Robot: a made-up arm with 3 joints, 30 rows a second.
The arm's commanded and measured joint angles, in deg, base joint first. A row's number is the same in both.
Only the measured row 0 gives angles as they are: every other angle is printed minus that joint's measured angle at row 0.
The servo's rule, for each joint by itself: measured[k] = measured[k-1] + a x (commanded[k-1-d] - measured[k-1]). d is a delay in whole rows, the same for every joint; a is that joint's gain. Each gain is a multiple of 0.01, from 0.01 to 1. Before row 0 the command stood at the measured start. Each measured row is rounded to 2 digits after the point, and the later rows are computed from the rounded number. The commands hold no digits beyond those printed.
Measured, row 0: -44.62 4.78 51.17
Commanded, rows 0 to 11: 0.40 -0.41 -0.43; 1.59 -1.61 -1.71; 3.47 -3.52 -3.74; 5.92 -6.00 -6.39; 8.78 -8.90 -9.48; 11.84 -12.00 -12.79; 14.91 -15.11 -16.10; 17.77 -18.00 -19.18; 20.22 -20.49 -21.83; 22.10 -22.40 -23.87; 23.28 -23.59 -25.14; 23.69 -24.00 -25.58
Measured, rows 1 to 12: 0.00 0.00 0.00; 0.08 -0.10 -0.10; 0.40 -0.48 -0.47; 1.04 -1.24 -1.22; 2.06 -2.43 -2.41; 3.47 -4.05 -4.04; 5.23 -6.04 -6.05; 7.26 -8.31 -8.36; 9.47 -10.73 -10.85; 11.73 -13.17 -13.38; 13.91 -15.48 -15.79; 15.88 -17.51 -17.94
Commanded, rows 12 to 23: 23.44 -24.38 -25.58; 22.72 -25.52 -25.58; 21.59 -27.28 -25.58; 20.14 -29.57 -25.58; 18.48 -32.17 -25.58; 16.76 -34.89 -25.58; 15.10 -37.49 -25.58; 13.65 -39.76 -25.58; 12.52 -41.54 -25.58; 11.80 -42.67 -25.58; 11.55 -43.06 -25.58; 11.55 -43.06 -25.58
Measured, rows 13 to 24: 17.52 -19.13 -19.70; 18.76 -20.44 -21.05; 19.59 -21.71 -22.09; 20.01 -23.10 -22.89; 20.04 -24.72 -23.51; 19.71 -26.58 -23.99; 19.09 -28.66 -24.36; 18.25 -30.87 -24.64; 17.28 -33.09 -24.86; 16.28 -35.20 -25.03; 15.34 -37.07 -25.16; 14.54 -38.57 -25.26
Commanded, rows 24 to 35: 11.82 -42.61 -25.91; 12.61 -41.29 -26.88; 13.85 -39.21 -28.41; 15.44 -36.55 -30.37; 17.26 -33.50 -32.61; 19.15 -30.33 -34.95; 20.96 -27.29 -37.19; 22.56 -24.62 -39.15; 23.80 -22.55 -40.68; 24.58 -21.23 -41.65; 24.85 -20.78 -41.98; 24.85 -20.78 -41.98
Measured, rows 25 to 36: 13.91 -39.69 -25.33; 13.47 -40.42 -25.46; 13.29 -40.64 -25.79; 13.41 -40.28 -26.39; 13.84 -39.35 -27.31; 14.56 -37.89 -28.53; 15.52 -36.00 -30.01; 16.66 -33.82 -31.66; 17.90 -31.52 -33.38; 19.14 -29.28 -35.06; 20.28 -27.27 -36.58; 21.24 -25.65 -37.82
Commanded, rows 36 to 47: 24.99 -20.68 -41.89; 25.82 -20.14 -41.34; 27.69 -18.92 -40.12; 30.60 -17.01 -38.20; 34.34 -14.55 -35.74; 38.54 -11.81 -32.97; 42.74 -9.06 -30.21; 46.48 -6.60 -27.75; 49.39 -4.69 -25.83; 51.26 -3.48 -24.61; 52.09 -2.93 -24.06; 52.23 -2.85 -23.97
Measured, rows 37 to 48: 22.00 -24.43 -38.78; 22.63 -23.49 -39.50; 23.30 -22.65 -39.92; 24.22 -21.72 -39.97; 25.56 -20.54 -39.56; 27.40 -19.04 -38.68; 29.74 -17.23 -37.37; 32.47 -15.19 -35.72; 35.41 -13.04 -33.89; 38.35 -10.95 -32.04; 41.06 -9.08 -30.33; 43.38 -7.54 -28.89
